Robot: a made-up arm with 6 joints. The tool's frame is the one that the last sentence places.
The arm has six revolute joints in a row. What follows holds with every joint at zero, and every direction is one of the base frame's. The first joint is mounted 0.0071 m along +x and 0.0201 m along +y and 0.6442 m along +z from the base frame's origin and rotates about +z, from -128.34 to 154.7 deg. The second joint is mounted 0.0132 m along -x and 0.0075 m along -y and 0.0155 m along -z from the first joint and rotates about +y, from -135.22 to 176.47 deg. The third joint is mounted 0.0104 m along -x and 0.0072 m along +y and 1.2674 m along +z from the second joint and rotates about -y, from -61.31 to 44.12 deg. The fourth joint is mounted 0.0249 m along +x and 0.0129 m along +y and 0.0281 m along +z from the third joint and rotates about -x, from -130.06 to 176.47 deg. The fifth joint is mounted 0.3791 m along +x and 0.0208 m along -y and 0.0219 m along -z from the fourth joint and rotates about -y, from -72.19 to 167.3 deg. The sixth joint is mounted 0.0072 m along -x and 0.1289 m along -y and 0.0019 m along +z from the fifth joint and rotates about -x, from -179.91 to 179.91 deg. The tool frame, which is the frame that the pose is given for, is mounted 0.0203 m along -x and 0.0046 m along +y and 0.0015 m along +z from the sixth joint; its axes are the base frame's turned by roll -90, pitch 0 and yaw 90 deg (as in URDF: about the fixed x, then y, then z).
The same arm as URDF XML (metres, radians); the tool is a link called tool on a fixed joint. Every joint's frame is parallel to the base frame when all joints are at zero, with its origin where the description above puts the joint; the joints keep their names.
<robot name="arm">
  <joint name="joint 1" type="revolute">
    <parent link="base"/>
    <child link="link1"/>
    <origin xyz="0.0071 0.0201 0.6442" rpy="0.0000 0.0000 0.0000"/>
    <axis xyz="0 0 1"/>
    <limit lower="-2.2400" upper="2.7000"/>
  </joint>
  <joint name="joint 2" type="revolute">
    <parent link="link1"/>
    <child link="link2"/>
    <origin xyz="-0.0132 -0.0075 -0.0155" rpy="0.0000 0.0000 0.0000"/>
    <axis xyz="0 1 0"/>
    <limit lower="-2.3600" upper="3.0800"/>
  </joint>
  <joint name="joint 3" type="revolute">
    <parent link="link2"/>
    <child link="link3"/>
    <origin xyz="-0.0104 0.0072 1.2674" rpy="0.0000 0.0000 0.0000"/>
    <axis xyz="0 -1 0"/>
    <limit lower="-1.0701" upper="0.7700"/>
  </joint>
  <joint name="joint 4" type="revolute">
    <parent link="link3"/>
    <child link="link4"/>
    <origin xyz="0.0249 0.0129 0.0281" rpy="0.0000 0.0000 0.0000"/>
    <axis xyz="-1 0 0"/>
    <limit lower="-2.2700" upper="3.0800"/>
  </joint>
  <joint name="joint 5" type="revolute">
    <parent link="link4"/>
    <child link="link5"/>
    <origin xyz="0.3791 -0.0208 -0.0219" rpy="0.0000 0.0000 0.0000"/>
    <axis xyz="0 -1 0"/>
    <limit lower="-1.2600" upper="2.9199"/>
  </joint>
  <joint name="joint 6" type="revolute">
    <parent link="link5"/>
    <child link="link6"/>
    <origin xyz="-0.0072 -0.1289 0.0019" rpy="0.0000 0.0000 0.0000"/>
    <axis xyz="-1 0 0"/>
    <limit lower="-3.1400" upper="3.1400"/>
  </joint>
  <joint name="tool_joint" type="fixed">
    <parent link="link6"/>
    <child link="tool"/>
    <origin xyz="-0.0203 0.0046 0.0015" rpy="-1.5708 0.0000 1.5708"/>
  </joint>
  <link name="base"/>
  <link name="link1"/>
  <link name="link2"/>
  <link name="link3"/>
  <link name="link4"/>
  <link name="link5"/>
  <link name="link6"/>
  <link name="tool"/>
</robot>

